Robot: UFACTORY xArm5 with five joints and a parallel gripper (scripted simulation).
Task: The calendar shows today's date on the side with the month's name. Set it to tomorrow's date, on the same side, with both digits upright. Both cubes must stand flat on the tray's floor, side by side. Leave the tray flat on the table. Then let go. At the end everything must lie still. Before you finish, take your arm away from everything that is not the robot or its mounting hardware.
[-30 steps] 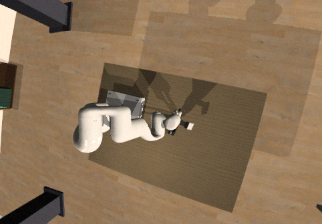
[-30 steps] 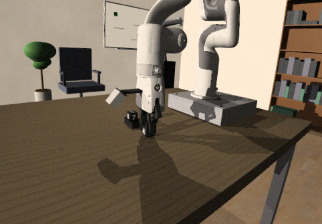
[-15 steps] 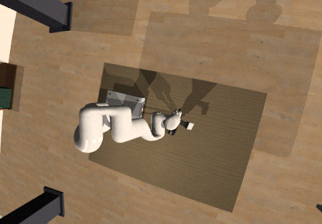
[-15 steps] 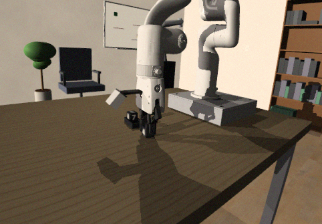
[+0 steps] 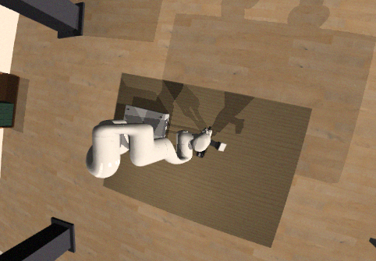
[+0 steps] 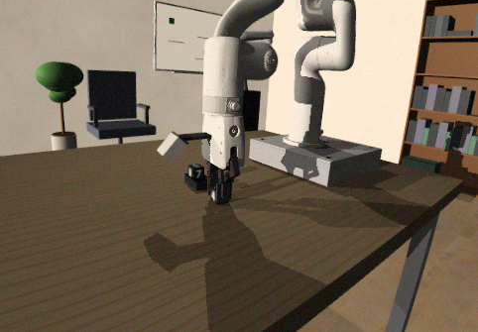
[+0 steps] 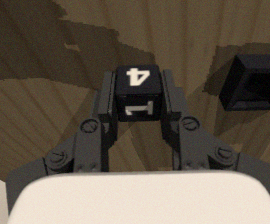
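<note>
The dark calendar tray lies 10 cm to the right of my hand, 4 cm behind it and 2 cm below it.
</note>
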